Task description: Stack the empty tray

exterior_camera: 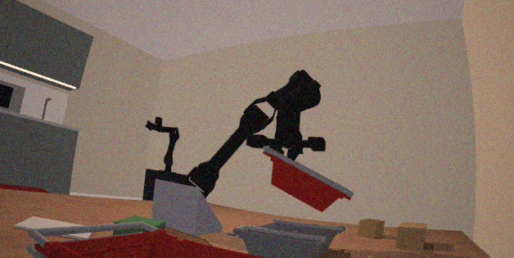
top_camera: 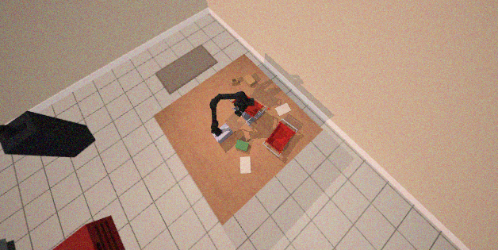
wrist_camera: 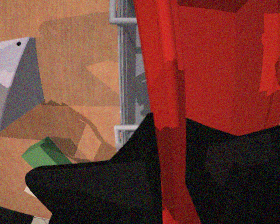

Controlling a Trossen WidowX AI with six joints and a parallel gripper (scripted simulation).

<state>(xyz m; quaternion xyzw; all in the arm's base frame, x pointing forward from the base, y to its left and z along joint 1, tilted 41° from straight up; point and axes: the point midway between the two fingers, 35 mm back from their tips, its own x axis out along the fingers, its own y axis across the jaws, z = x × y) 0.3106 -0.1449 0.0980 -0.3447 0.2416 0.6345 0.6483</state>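
Now: gripper tip 7 cm short of the red tray and 1 cm to the right of it. Round my gripper tip: green block 25 cm behind, 20 cm to the right, 16 cm below.
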